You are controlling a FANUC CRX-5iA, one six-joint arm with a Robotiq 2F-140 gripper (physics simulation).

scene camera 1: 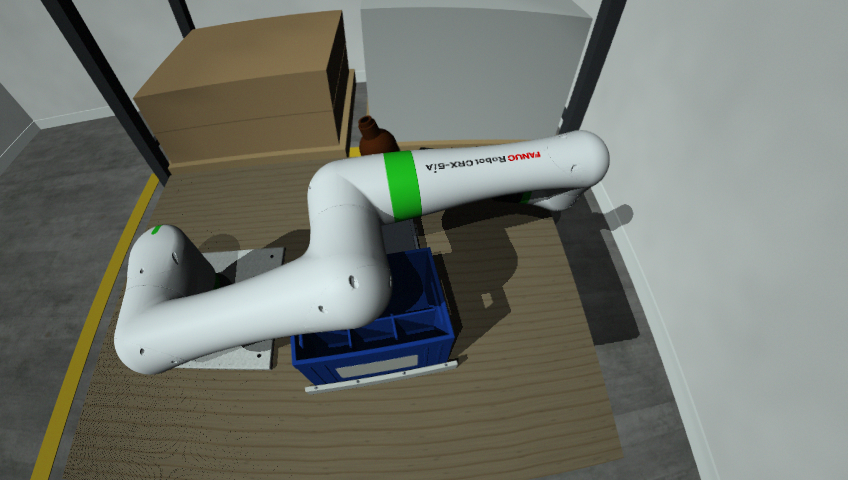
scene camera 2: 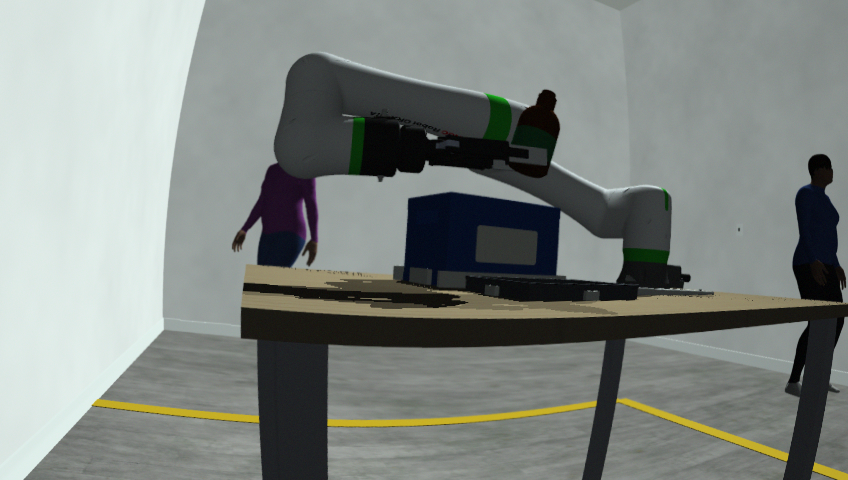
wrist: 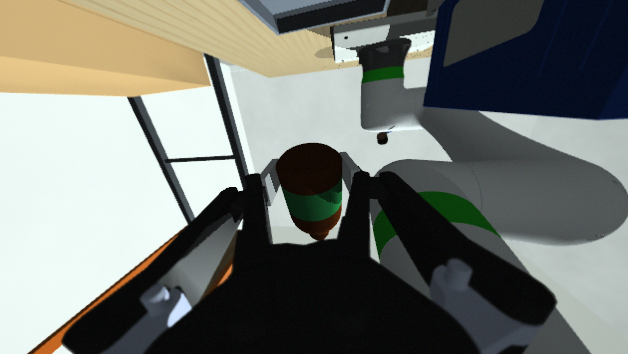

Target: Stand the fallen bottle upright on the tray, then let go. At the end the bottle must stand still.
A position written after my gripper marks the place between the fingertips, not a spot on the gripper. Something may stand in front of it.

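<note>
A brown bottle (scene camera 2: 538, 126), a dark tray (scene camera 2: 531, 289) and my gripper (scene camera 2: 536, 161) share one view. I also find the tray (scene camera 1: 401, 236) in another, together with the bottle (scene camera 1: 374, 140). From the wrist I see my gripper (wrist: 310, 165) and, again, the bottle (wrist: 310, 174).
</note>
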